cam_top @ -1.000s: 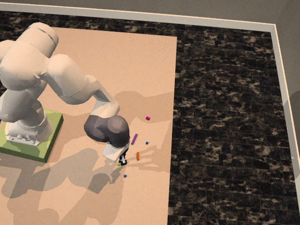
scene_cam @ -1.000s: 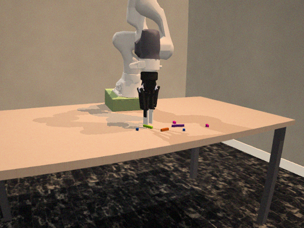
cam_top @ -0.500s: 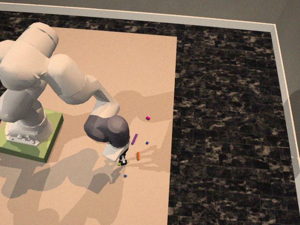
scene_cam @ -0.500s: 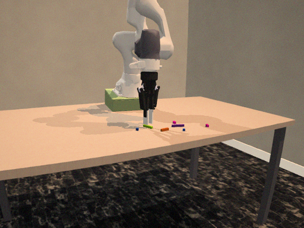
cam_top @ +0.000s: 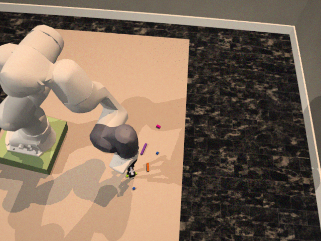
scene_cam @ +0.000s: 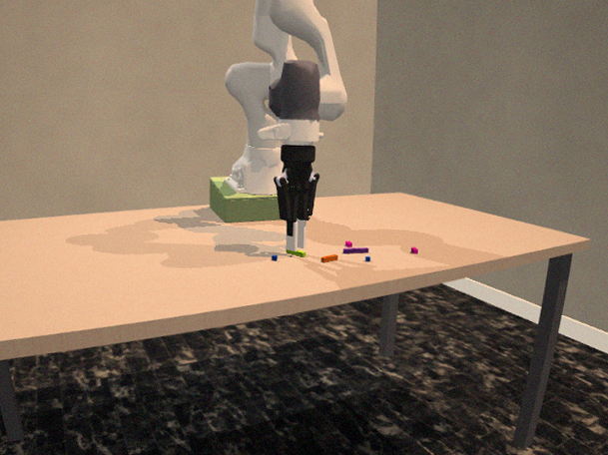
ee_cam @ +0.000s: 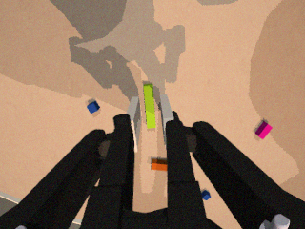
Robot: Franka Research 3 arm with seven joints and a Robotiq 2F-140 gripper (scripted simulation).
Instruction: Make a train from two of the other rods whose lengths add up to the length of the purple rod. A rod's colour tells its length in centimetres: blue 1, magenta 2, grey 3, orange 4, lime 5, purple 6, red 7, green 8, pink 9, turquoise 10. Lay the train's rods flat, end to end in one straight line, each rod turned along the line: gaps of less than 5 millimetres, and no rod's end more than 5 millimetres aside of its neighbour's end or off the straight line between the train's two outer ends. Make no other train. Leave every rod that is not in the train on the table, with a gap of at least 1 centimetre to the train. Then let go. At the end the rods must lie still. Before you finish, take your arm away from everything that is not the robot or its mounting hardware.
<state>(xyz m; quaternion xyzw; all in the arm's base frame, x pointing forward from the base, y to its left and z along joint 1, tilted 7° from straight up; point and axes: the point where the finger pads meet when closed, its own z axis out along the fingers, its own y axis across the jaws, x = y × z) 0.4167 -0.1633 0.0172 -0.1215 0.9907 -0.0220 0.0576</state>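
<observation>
The lime rod lies 40 mm below my hand. The rest, counted from my hand: orange rod 80 mm ahead, 30 mm to the left, 40 mm below; then purple rod 60 mm ahead, 130 mm to the left, 40 mm below.
</observation>
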